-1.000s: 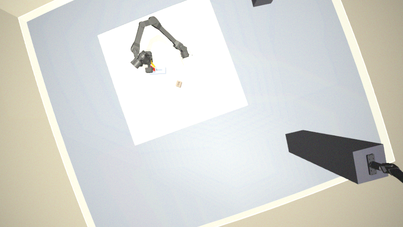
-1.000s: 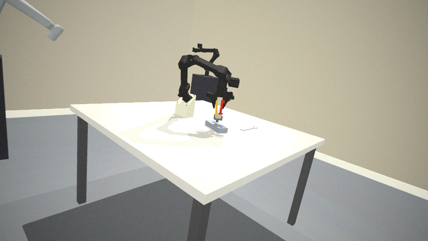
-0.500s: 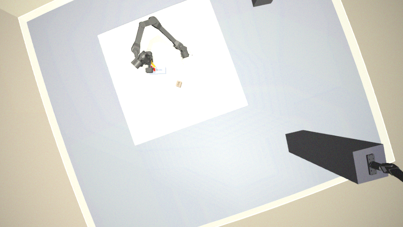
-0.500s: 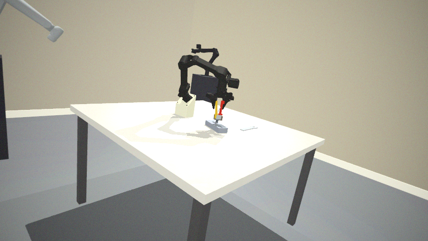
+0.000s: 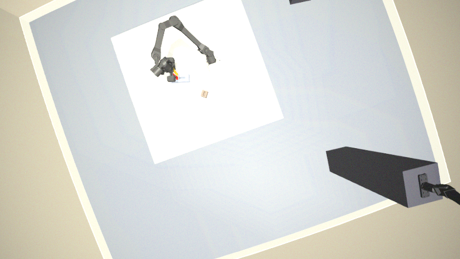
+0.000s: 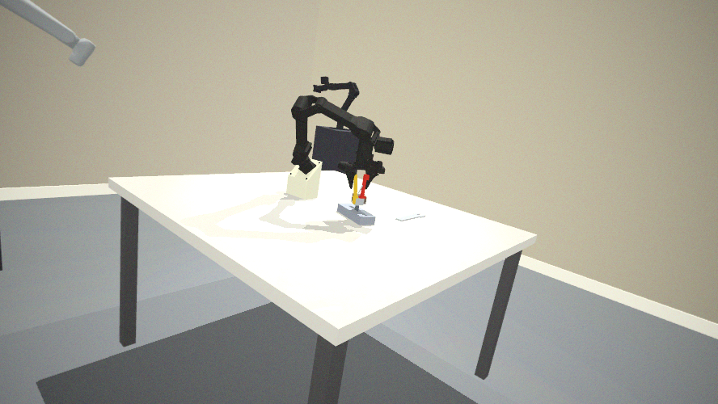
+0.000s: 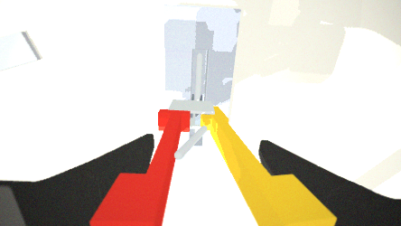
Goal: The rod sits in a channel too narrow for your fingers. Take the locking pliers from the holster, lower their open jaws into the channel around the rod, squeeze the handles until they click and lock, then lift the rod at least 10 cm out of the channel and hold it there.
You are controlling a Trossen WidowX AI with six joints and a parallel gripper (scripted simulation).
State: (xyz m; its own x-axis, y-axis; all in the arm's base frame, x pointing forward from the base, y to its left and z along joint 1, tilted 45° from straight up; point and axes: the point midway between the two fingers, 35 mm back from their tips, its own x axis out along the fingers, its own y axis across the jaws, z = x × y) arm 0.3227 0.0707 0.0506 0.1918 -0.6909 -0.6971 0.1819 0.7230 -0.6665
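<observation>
My gripper tip is 10 cm above the channel block and 1 cm to the right of it. Also, from my gripper tip: brown holster: 20 cm to the left, 19 cm behind, 11 cm below; then rod: 30 cm to the left, 12 cm below, 6 cm ahead.
</observation>
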